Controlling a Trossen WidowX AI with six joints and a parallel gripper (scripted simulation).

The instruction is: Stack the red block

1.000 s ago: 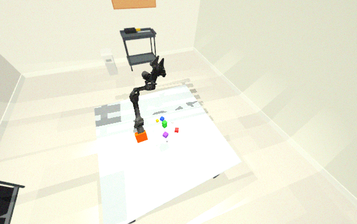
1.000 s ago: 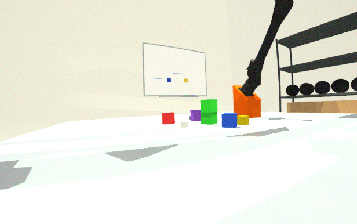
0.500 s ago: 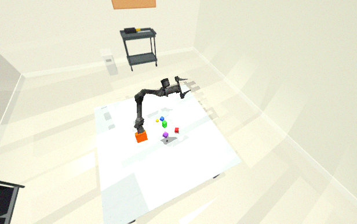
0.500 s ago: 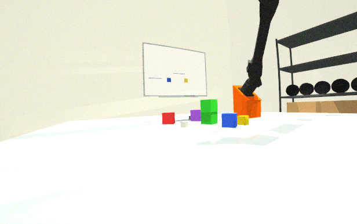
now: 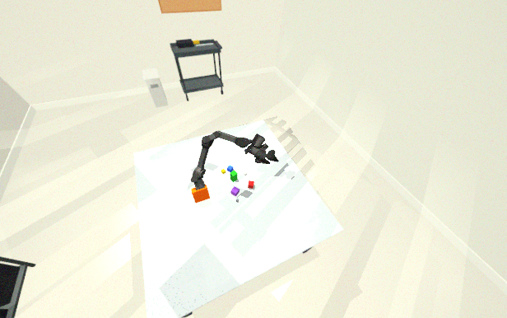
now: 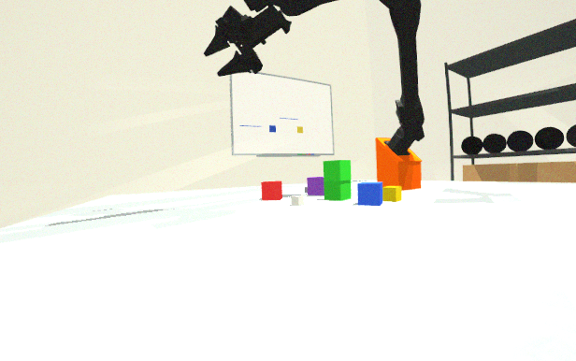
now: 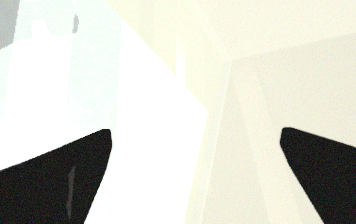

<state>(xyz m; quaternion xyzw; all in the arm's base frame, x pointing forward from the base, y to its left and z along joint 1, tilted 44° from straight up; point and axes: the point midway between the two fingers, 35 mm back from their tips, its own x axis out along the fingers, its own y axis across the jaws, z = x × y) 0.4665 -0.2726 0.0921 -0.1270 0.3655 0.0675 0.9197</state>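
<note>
Right now the red block is 12 cm behind my gripper tip, 7 cm to the left of it and 32 cm below it. Round my gripper tip: green block 22 cm behind, 19 cm to the left, 28 cm below; then purple block 26 cm behind, 7 cm to the left, 32 cm below; then blue block 22 cm behind, 29 cm to the left, 32 cm below.
</note>
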